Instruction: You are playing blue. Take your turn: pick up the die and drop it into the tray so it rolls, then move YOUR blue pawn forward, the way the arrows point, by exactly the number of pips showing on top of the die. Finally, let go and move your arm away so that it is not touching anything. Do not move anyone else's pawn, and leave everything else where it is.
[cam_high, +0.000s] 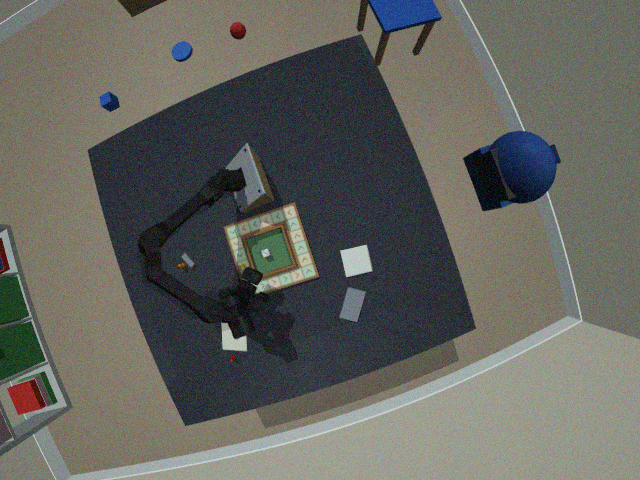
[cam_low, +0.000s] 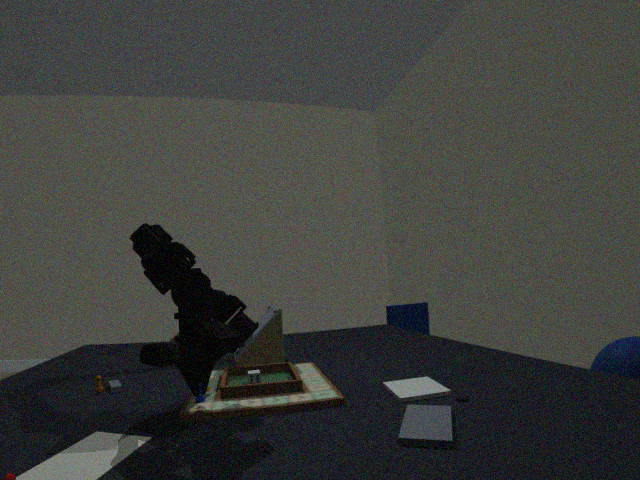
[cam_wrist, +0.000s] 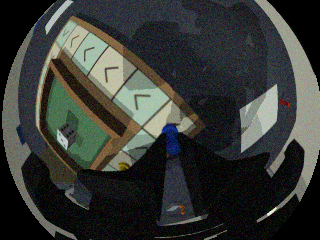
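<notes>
Right now the yellow pawn is 9 cm behind my gripper tip and 1 cm below it. Also, from my gripper tip: green tray (11 cm to the left, 11 cm behind, 3 cm below); blue pawn (right at my gripper tip); white die (11 cm behind, 10 cm to the left, 1 cm below).
</notes>
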